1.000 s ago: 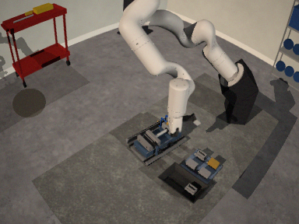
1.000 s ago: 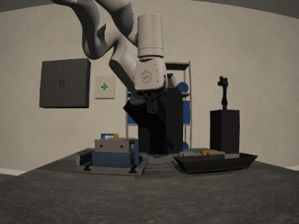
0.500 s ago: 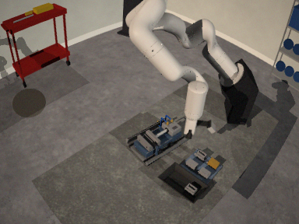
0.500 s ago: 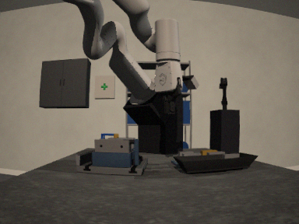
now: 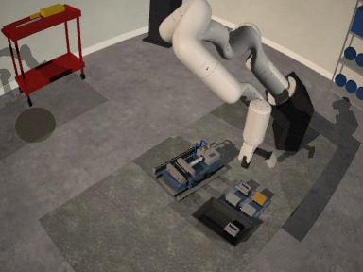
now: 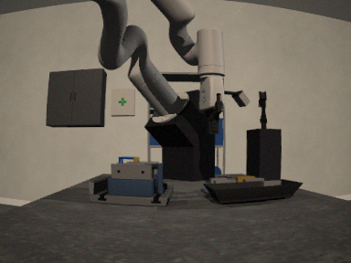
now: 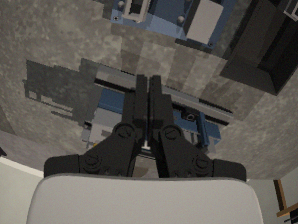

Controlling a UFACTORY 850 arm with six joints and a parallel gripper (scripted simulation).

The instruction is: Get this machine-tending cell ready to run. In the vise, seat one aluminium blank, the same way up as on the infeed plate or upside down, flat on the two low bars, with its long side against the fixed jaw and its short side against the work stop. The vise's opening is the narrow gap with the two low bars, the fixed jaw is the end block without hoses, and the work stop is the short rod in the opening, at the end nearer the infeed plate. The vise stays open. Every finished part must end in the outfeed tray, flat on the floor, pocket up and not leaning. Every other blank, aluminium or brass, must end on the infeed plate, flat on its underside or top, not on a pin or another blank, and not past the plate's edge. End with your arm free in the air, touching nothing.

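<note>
The brass blank is 17 cm below my hand and 12 cm to the left of it. From my hand the other things lie so: vise 23 cm to the right, 16 cm below, 2 cm ahead.
</note>
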